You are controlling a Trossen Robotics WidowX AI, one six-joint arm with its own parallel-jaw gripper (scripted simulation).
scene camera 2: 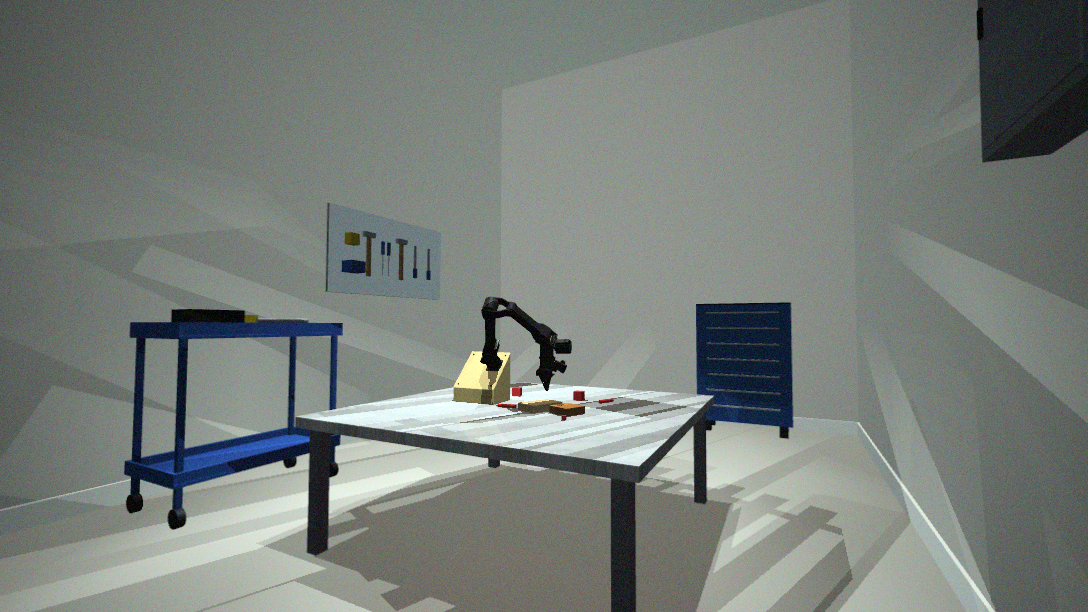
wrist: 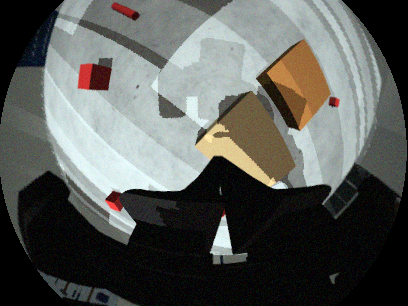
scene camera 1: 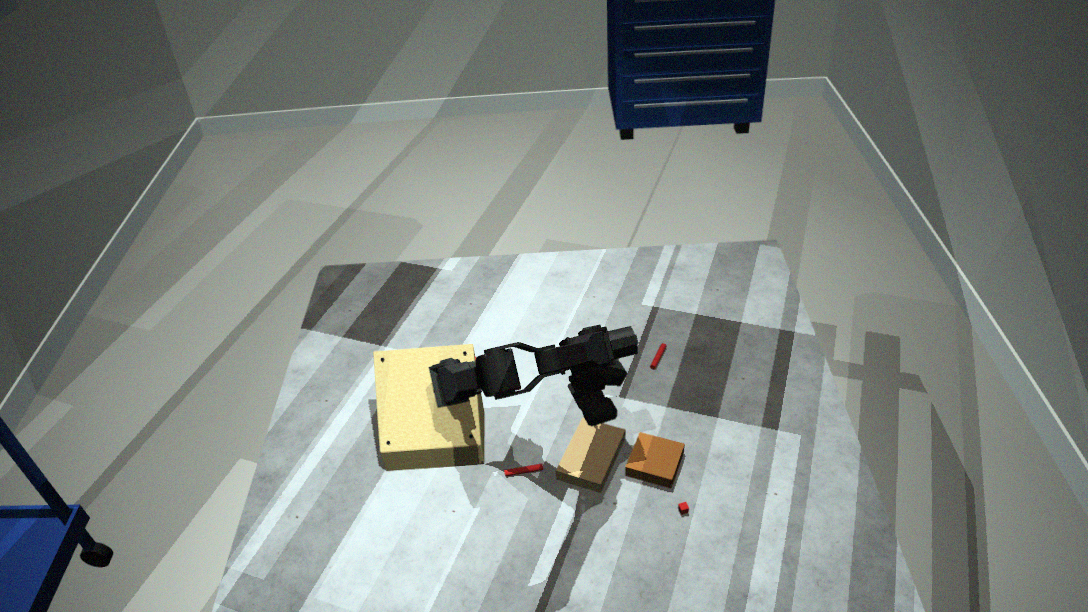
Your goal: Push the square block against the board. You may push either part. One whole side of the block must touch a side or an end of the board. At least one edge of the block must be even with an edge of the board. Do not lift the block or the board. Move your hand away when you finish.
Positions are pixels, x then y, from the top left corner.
Labels:
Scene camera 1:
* gripper: 587, 414
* board: 589, 458
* square block: 656, 460

